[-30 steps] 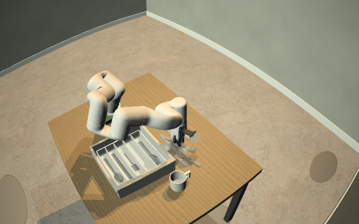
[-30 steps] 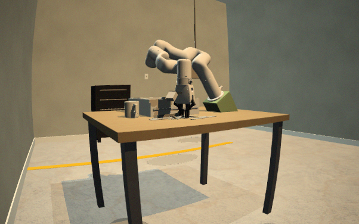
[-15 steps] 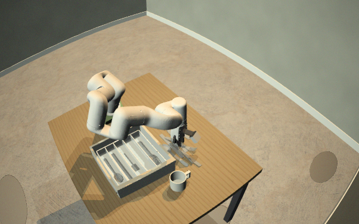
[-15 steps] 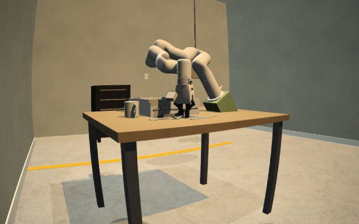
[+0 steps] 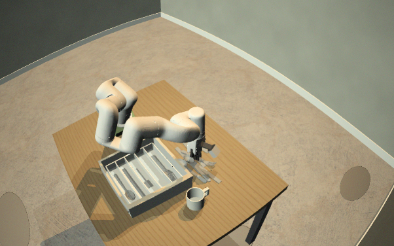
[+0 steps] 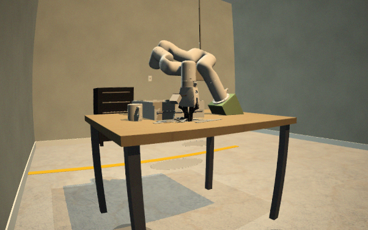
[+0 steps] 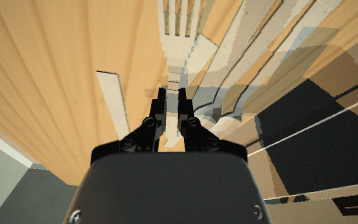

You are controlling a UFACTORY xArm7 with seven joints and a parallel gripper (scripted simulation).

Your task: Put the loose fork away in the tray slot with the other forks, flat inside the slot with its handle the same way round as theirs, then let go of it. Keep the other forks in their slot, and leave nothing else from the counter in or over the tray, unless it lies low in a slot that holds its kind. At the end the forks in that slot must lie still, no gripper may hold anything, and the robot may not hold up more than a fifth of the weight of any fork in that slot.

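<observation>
Now: the grey divided tray 11 cm behind my hand, 28 cm to the right of it and 3 cm above it. Round my hand: grey mug 17 cm ahead, 22 cm to the right, 1 cm above.
</observation>
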